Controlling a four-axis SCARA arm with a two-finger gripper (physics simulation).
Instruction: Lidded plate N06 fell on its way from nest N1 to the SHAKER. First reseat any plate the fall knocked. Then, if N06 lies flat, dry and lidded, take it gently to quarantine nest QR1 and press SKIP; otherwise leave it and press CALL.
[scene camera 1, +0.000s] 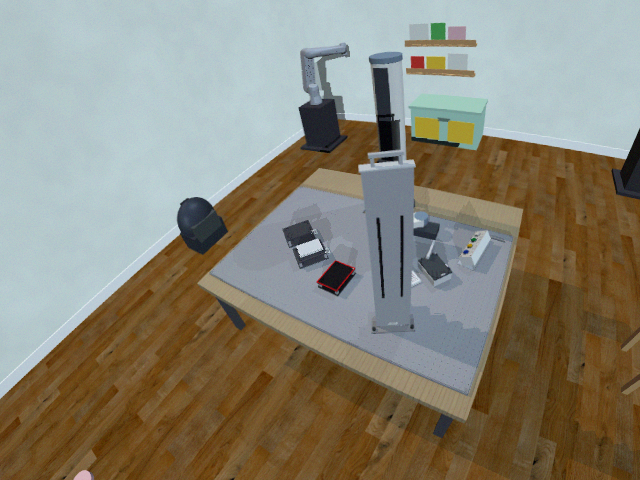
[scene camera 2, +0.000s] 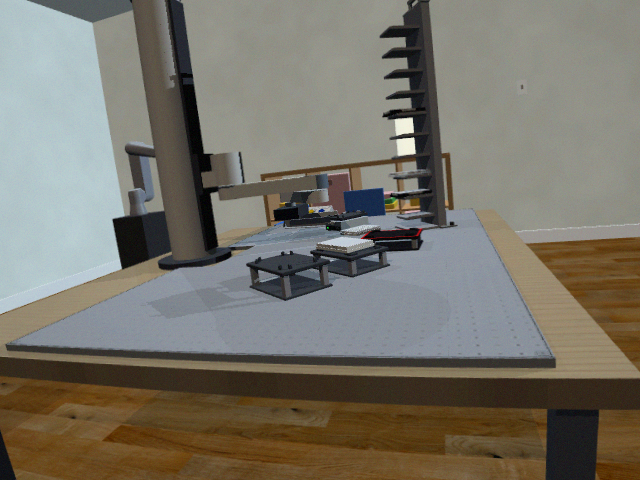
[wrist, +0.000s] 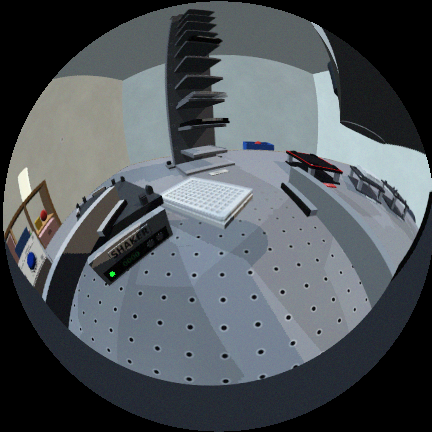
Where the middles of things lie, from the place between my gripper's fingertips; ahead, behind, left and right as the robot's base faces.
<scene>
My gripper is now 130 mm to the right of the black shaker (wrist: 142, 225), 40 mm above it and 20 mm short of it. From my hand the other things lie so: clear lid (wrist: 216, 200) (90 mm ahead, 60 mm below, 10 mm to the left).
</scene>
